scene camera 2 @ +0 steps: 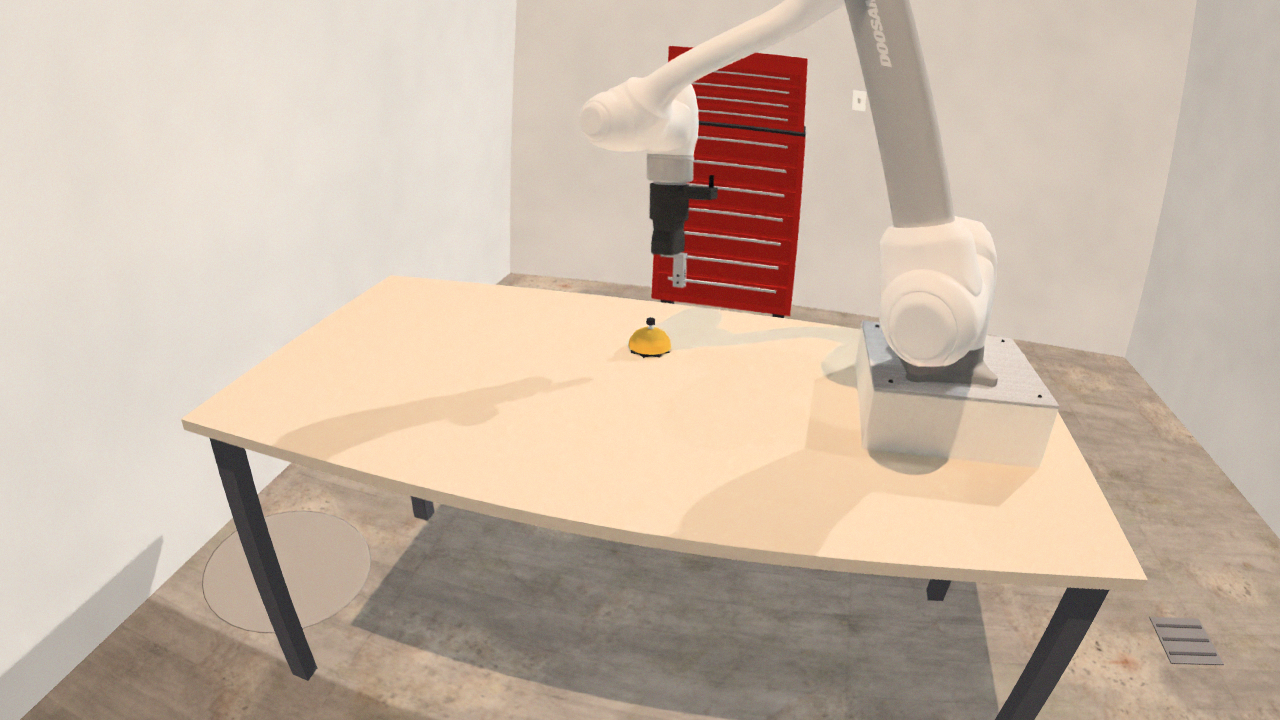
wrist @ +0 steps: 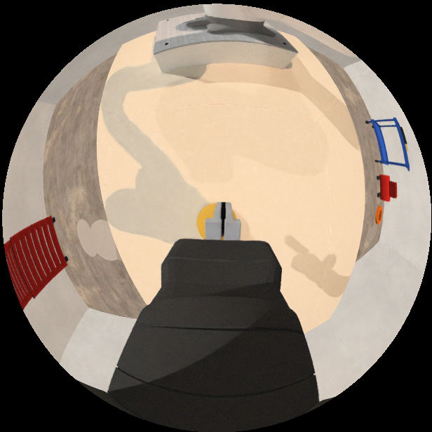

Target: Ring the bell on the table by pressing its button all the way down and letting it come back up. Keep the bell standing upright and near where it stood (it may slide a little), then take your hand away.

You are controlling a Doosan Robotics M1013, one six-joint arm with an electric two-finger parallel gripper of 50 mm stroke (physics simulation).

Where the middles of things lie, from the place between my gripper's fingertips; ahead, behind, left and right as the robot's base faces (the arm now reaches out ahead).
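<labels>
My gripper is visible; relative to the yellow dome bell (scene camera 2: 646, 341), it is 10 mm to the left of the bell, 50 mm short of it and 110 mm above it.
</labels>
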